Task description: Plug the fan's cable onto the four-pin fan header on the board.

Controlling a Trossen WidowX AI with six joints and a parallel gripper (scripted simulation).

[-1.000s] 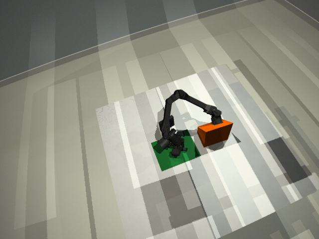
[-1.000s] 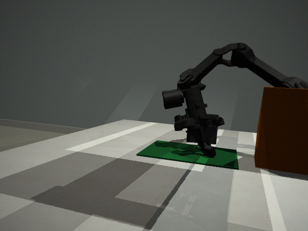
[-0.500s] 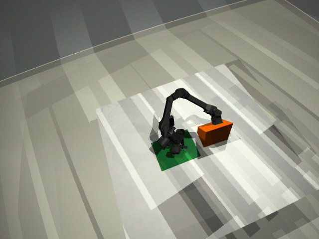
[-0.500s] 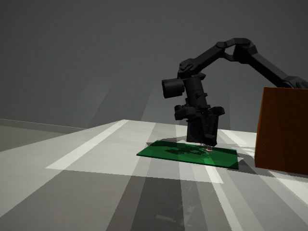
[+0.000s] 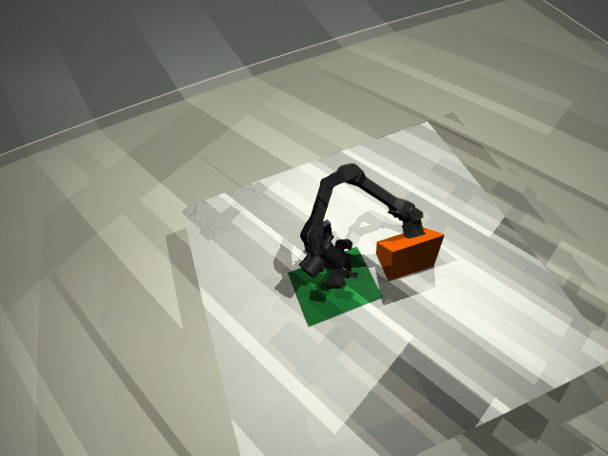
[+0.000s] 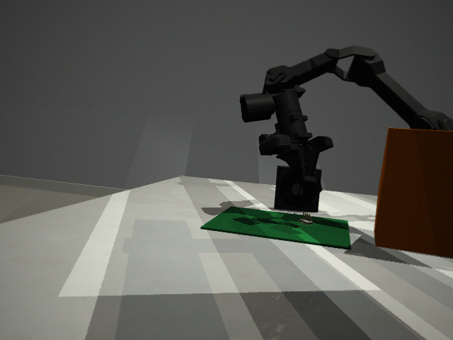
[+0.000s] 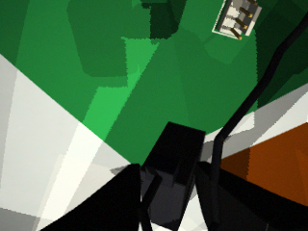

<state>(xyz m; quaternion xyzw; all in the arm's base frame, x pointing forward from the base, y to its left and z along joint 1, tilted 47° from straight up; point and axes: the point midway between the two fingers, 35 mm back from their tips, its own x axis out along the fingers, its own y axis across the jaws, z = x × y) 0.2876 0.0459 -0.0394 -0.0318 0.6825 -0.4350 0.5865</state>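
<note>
Right now the green board is 12 cm below my gripper tip, 6 cm ahead of it and 2 cm to the right of it. The rest, counted from my gripper tip: four-pin fan header 11 cm below, 7 cm to the right, 1 cm ahead; black fan plug 1 cm behind.
</note>
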